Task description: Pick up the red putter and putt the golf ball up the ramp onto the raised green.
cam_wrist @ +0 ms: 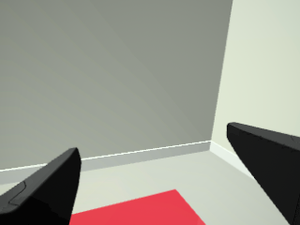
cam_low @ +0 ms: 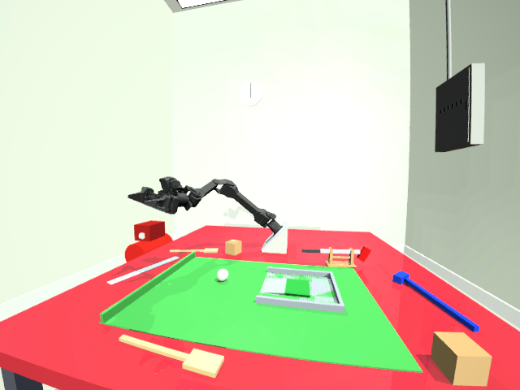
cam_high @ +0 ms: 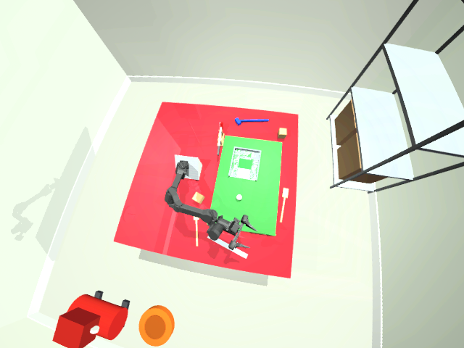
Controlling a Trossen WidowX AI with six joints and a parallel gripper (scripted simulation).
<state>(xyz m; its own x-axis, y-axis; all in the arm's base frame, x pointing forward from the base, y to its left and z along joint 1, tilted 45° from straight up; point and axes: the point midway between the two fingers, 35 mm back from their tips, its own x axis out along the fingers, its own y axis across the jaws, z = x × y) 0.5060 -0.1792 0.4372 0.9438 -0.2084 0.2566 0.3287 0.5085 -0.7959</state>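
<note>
My gripper tip is 710 mm to the right of the red putter, 300 mm past it and 250 mm above it. Also, from my gripper tip: white golf ball 280 mm below, 260 mm to the left, 100 mm behind; then green mat 400 mm to the left, 300 mm below, 50 mm behind; then white strip 300 mm below, 150 mm behind, 80 mm to the right.
</note>
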